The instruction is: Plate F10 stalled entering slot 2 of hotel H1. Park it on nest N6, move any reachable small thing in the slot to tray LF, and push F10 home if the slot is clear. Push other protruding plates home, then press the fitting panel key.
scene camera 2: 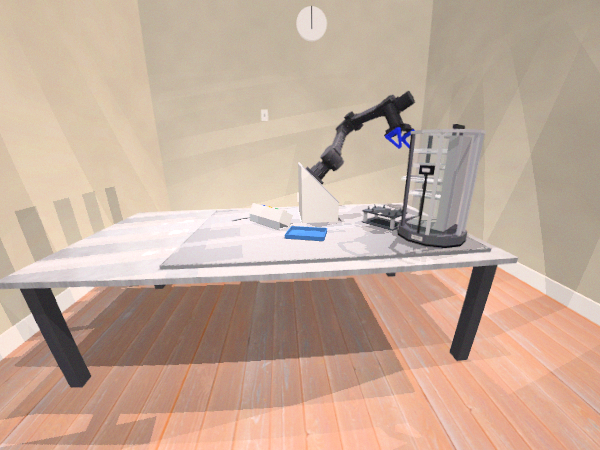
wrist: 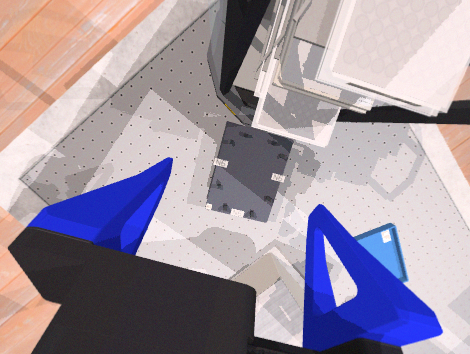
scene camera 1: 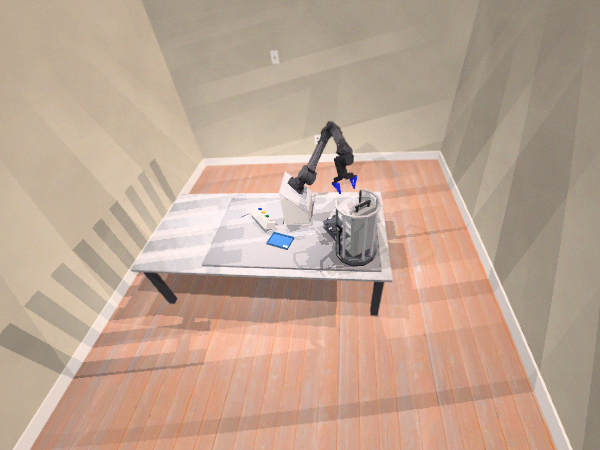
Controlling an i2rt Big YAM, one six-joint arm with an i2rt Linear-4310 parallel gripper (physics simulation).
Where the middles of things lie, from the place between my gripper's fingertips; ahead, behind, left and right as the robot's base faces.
Scene:
The clear cylindrical plate rack [scene camera 2: 442, 168] lies 16 cm ahead of my hand, 8 cm to the left of it and 13 cm below it. Also, from my hand: dark nest plate [wrist: 252, 160]: 7 cm to the right, 28 cm below.

